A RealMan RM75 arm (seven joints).
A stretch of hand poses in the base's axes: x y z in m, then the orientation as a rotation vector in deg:
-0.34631, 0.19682, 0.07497, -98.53, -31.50, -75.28
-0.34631, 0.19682, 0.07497, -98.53, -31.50, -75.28
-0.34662, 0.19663, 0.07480, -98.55, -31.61, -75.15
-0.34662, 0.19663, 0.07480, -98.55, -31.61, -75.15
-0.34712, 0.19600, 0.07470, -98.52, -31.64, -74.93
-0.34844, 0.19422, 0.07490, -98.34, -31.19, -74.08
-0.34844, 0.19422, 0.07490, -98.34, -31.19, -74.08
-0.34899, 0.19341, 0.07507, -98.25, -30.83, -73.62
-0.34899, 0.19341, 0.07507, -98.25, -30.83, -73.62
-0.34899, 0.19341, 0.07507, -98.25, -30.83, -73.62
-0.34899, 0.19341, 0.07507, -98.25, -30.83, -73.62
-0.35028, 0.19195, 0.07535, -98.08, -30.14, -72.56
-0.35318, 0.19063, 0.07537, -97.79, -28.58, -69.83
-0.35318, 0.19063, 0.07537, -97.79, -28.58, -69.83
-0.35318, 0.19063, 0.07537, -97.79, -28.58, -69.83
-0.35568, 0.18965, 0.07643, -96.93, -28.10, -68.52
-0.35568, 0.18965, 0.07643, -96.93, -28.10, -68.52
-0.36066, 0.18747, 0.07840, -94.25, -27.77, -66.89
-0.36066, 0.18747, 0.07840, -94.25, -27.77, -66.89
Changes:
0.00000, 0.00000, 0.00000, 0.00, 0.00, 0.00
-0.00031, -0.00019, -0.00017, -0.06, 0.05, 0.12
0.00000, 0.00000, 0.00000, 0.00, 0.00, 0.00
-0.00050, -0.00063, -0.00010, 0.03, 0.12, 0.15
-0.00132, -0.00178, 0.00020, 0.47, 0.68, 0.37
0.00000, 0.00000, 0.00000, 0.00, 0.00, 0.00
-0.00055, -0.00081, 0.00017, 0.31, 0.42, 0.14
0.00000, 0.00000, 0.00000, 0.00, 0.00, 0.00
0.00000, 0.00000, 0.00000, 0.00, 0.00, 0.00
0.00000, 0.00000, 0.00000, 0.00, 0.00, 0.00
-0.00129, -0.00146, 0.00028, 0.62, 0.92, 0.37
-0.00290, -0.00132, 0.00002, 1.34, 2.33, 0.96
0.00000, 0.00000, 0.00000, 0.00, 0.00, 0.00
0.00000, 0.00000, 0.00000, 0.00, 0.00, 0.00
-0.00250, -0.00098, 0.00106, 1.05, 0.80, 0.91
0.00000, 0.00000, 0.00000, 0.00, 0.00, 0.00
-0.00498, -0.00218, 0.00197, 2.42, 0.41, 1.96
0.00000, 0.00000, 0.00000, 0.00, 0.00, 0.00

